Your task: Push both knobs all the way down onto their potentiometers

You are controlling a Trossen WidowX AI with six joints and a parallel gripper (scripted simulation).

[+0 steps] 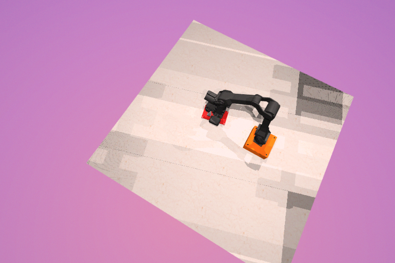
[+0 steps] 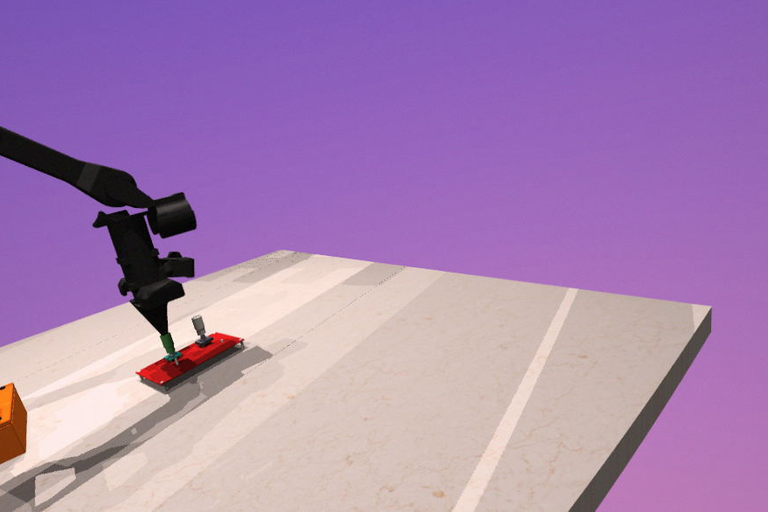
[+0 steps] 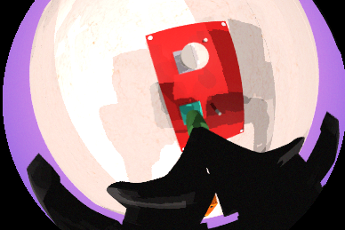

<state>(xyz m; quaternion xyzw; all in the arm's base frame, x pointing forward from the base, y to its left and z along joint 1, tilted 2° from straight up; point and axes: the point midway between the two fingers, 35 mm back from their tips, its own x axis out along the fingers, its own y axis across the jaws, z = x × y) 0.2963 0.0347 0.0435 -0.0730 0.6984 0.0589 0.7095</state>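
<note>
Now: the grey knob 6 cm ahead of my gripper tip, 1 cm to the left of it and 1 cm below it. Also, from my gripper tip: green knob 2 cm below.
</note>
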